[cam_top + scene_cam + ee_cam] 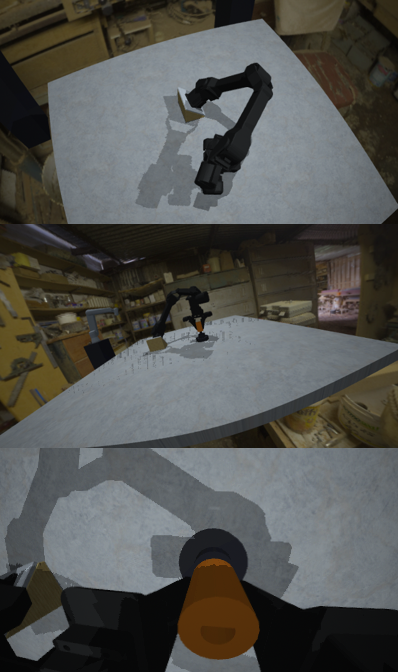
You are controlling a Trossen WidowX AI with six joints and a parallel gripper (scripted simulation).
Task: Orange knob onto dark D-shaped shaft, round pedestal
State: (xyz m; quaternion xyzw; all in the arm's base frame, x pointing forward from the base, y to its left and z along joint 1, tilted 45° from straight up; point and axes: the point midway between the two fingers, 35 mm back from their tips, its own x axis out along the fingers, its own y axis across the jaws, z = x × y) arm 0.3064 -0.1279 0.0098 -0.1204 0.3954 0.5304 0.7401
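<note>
My gripper tip is 20 mm below the orange knob. The rest, counted from my gripper tip: dark round pedestal (40 mm below).
</note>
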